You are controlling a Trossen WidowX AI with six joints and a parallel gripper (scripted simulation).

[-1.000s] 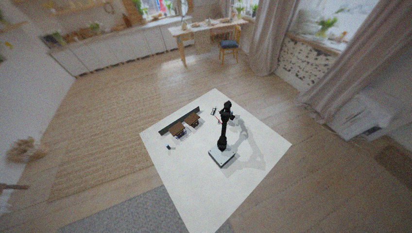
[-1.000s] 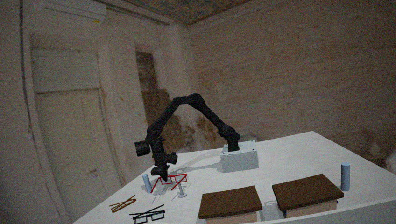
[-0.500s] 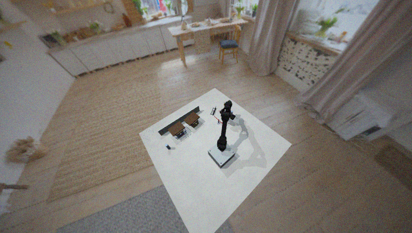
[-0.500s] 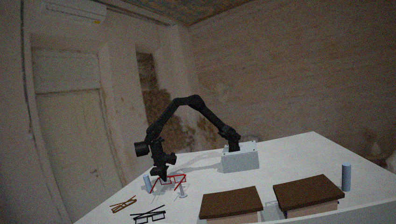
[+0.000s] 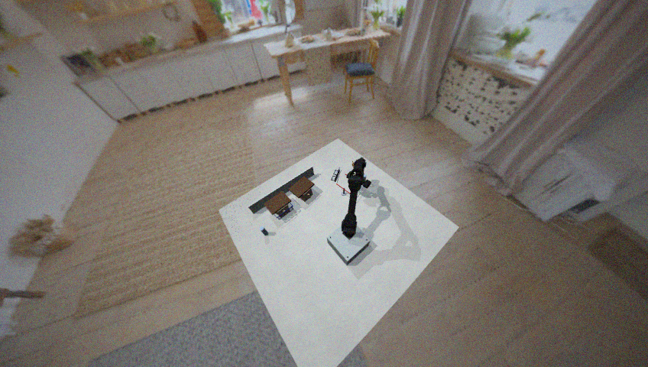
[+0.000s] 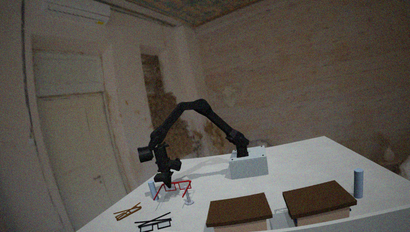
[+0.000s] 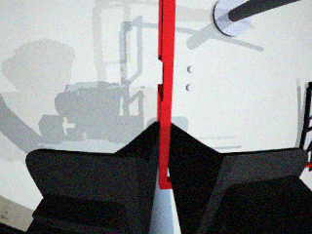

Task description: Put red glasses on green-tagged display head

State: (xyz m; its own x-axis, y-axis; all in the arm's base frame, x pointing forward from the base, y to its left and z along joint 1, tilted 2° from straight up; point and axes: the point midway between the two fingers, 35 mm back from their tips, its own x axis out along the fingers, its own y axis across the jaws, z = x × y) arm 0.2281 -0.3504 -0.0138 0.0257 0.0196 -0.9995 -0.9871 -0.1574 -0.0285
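Right now my gripper tip is 5 cm short of the thin grey post, 10 cm to the right of it and 3 cm above it.
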